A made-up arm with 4 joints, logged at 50 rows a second.
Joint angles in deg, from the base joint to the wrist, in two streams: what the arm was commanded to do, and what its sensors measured. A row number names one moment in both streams.
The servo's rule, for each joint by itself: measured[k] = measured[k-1] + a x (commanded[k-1-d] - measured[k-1]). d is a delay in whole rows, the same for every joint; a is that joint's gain. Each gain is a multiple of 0.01, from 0.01 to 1. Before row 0 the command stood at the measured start. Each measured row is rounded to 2 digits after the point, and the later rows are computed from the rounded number. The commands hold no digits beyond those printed.
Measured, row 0: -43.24, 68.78, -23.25, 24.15
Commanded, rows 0 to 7: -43.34, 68.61, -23.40, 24.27; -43.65, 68.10, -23.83, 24.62; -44.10, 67.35, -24.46, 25.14; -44.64, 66.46, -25.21, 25.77; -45.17, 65.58, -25.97, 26.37; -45.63, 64.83, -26.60, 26.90; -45.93, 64.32, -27.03, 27.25; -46.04, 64.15, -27.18, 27.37
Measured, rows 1 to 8: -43.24, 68.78, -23.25, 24.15; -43.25, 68.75, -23.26, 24.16; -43.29, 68.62, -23.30, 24.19; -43.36, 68.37, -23.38, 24.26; -43.48, 67.99, -23.51, 24.37; -43.63, 67.51, -23.68, 24.51; -43.81, 66.97, -23.88, 24.68; -44.00, 66.44, -24.10, 24.86
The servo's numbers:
d 1
a 0.09 0.20 0.07 0.07

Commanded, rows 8 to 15: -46.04, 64.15, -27.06, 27.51; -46.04, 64.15, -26.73, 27.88; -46.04, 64.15, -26.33, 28.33; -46.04, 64.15, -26.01, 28.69; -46.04, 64.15, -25.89, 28.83; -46.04, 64.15, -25.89, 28.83; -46.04, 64.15, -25.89, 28.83; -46.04, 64.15, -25.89, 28.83
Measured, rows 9 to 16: -44.18, 65.98, -24.32, 25.04; -44.35, 65.61, -24.51, 25.21; -44.50, 65.32, -24.67, 25.40; -44.64, 65.09, -24.79, 25.61; -44.77, 64.90, -24.88, 25.83; -44.88, 64.75, -24.95, 26.04; -44.98, 64.63, -25.02, 26.24; -45.08, 64.53, -25.08, 26.42
